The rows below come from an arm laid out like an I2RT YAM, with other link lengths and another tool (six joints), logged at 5 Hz.
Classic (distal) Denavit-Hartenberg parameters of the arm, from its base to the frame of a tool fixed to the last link. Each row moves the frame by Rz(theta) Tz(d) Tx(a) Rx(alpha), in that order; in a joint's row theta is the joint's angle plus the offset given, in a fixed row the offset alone. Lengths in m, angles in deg.
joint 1: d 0.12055; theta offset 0; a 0.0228; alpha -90
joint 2: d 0; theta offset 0; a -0.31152; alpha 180
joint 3: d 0; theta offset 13.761; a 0.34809; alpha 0
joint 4: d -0.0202; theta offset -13.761; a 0.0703; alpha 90
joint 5: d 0.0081; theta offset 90; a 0; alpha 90
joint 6: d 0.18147; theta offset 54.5; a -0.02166; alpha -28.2
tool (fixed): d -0.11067; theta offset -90; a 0; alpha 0
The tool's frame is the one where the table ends.
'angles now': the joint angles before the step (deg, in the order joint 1, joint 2, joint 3, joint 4, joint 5, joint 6). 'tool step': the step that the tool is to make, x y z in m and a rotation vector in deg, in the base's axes. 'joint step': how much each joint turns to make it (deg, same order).
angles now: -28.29 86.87 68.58 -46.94 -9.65 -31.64
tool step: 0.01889 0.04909 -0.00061 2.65 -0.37 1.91
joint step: 7.23 0.00 0.00 0.24 -0.09 5.99
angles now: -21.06 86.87 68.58 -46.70 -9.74 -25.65
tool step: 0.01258 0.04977 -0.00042 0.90 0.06 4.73
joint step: 6.62 0.00 -0.01 0.03 0.04 2.10
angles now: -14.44 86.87 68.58 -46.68 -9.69 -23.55
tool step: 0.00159 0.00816 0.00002 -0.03 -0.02 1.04
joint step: 1.03 0.00 0.00 0.03 0.02 -0.02
